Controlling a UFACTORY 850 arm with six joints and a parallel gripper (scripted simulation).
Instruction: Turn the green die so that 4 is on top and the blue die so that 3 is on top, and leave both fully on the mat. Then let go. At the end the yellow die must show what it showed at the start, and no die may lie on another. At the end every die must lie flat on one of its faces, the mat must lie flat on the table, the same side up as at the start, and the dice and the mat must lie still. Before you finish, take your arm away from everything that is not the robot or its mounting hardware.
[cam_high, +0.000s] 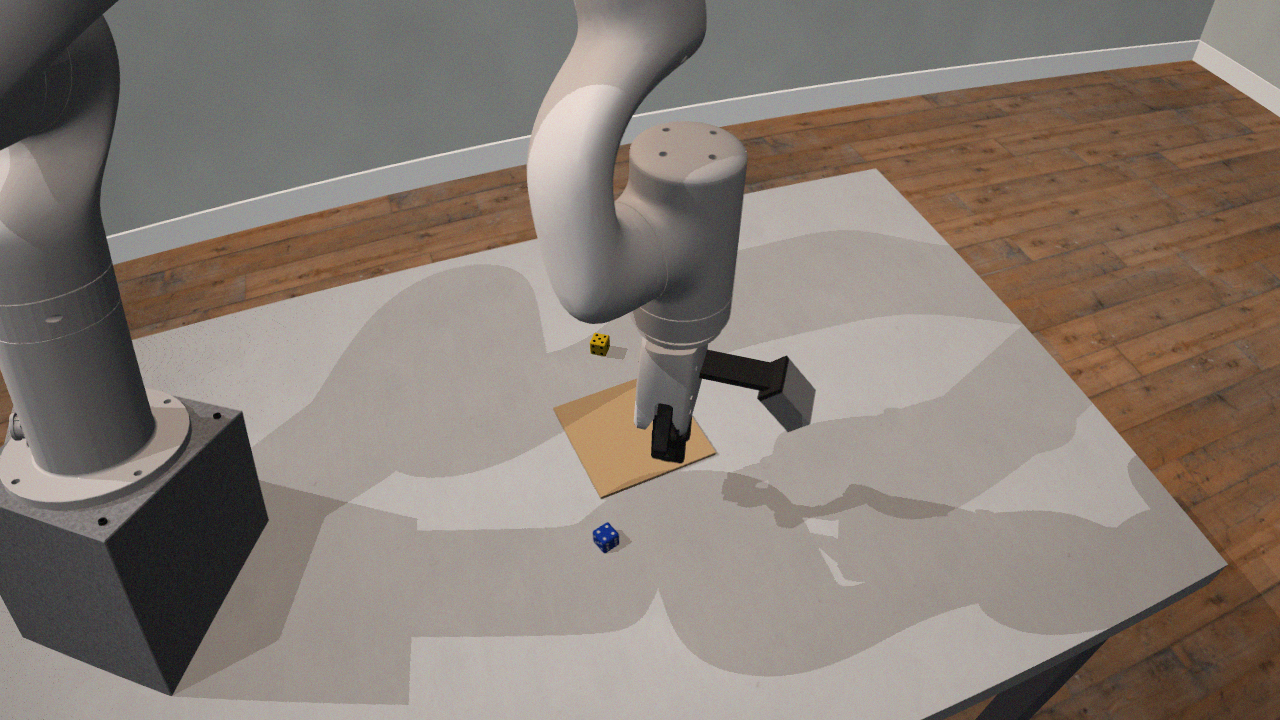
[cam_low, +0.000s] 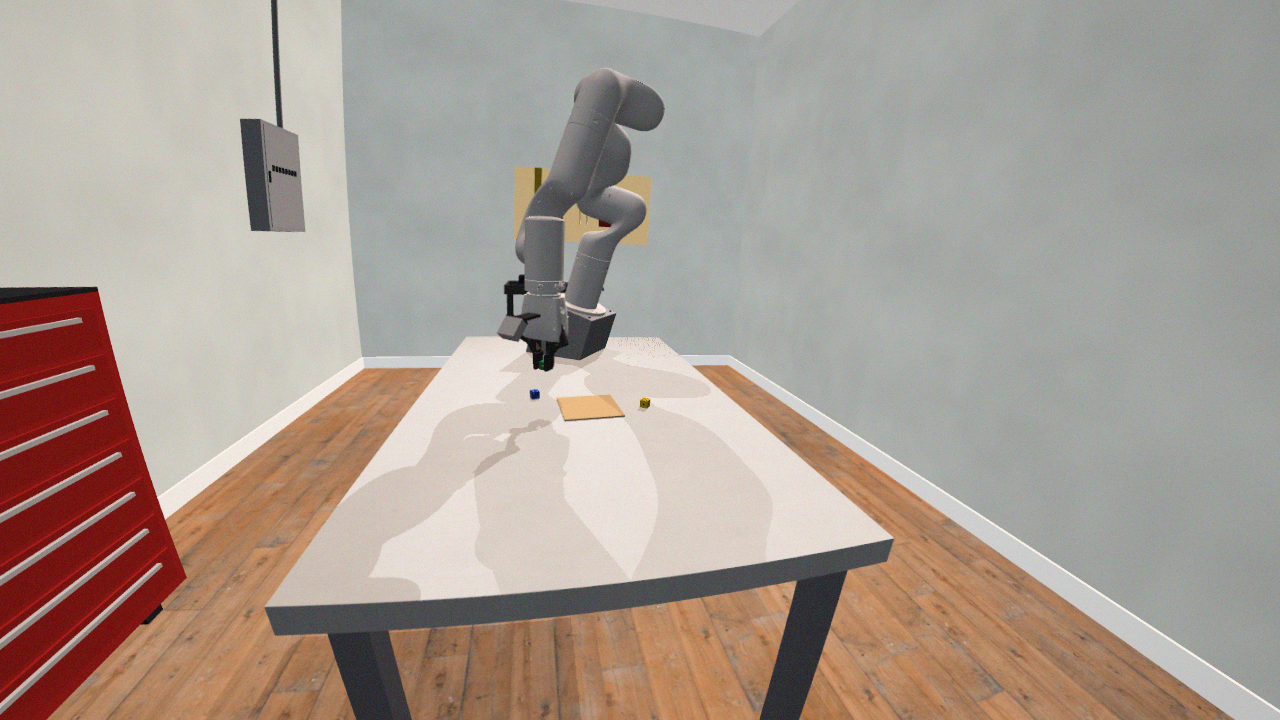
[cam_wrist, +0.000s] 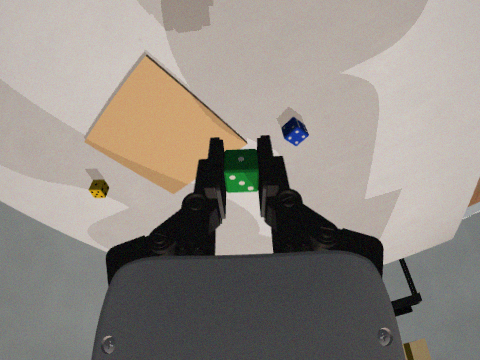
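Right now the blue die is 110 mm below my hand, 70 mm behind it and 30 mm to the right of it. From my hand the other things lie so: tan mat (120 mm below, 110 mm to the left, 20 mm behind); yellow die (240 mm to the left, 110 mm below, 30 mm behind); green die (10 mm below, 10 mm behind).
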